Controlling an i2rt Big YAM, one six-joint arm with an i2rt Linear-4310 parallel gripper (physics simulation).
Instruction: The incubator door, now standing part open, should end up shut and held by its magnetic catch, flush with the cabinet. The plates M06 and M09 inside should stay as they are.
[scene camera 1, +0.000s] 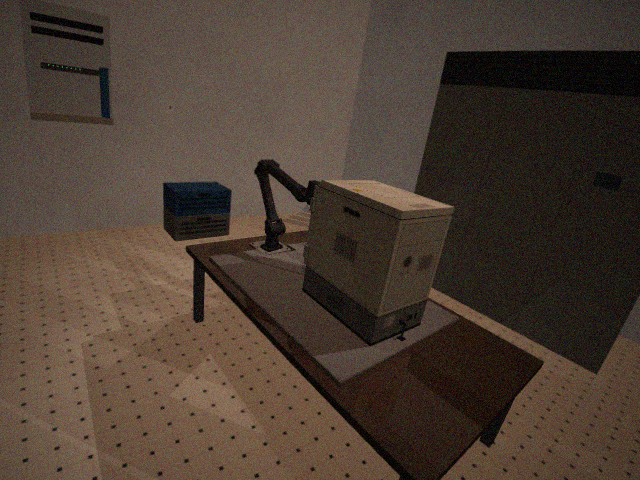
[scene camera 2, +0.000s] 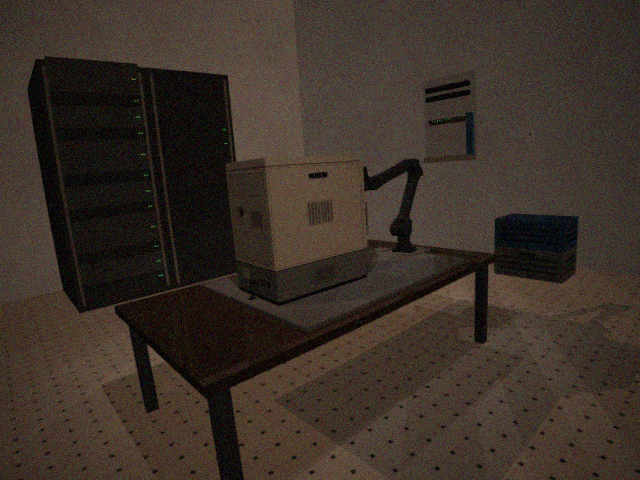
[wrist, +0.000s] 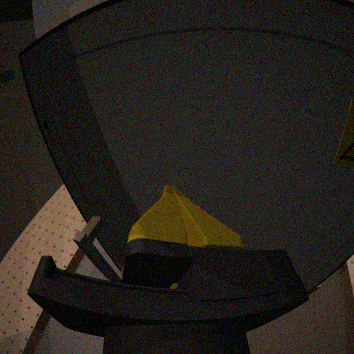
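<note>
The beige incubator stands on a grey mat on the table. Its door faces the arm and away from both scene cameras, so I cannot tell there how far it stands open. In the wrist view the dark door panel fills the frame, close in front of me. My gripper is shut, with its yellow fingers together and their tips at or against the door panel. Its end shows at the cabinet's front edge in both scene views. The plates M06 and M09 are hidden.
A yellow warning sticker sits at the door's right edge. The dark wooden table stretches past the incubator. A blue crate stands on the floor. A tall dark rack is behind the incubator.
</note>
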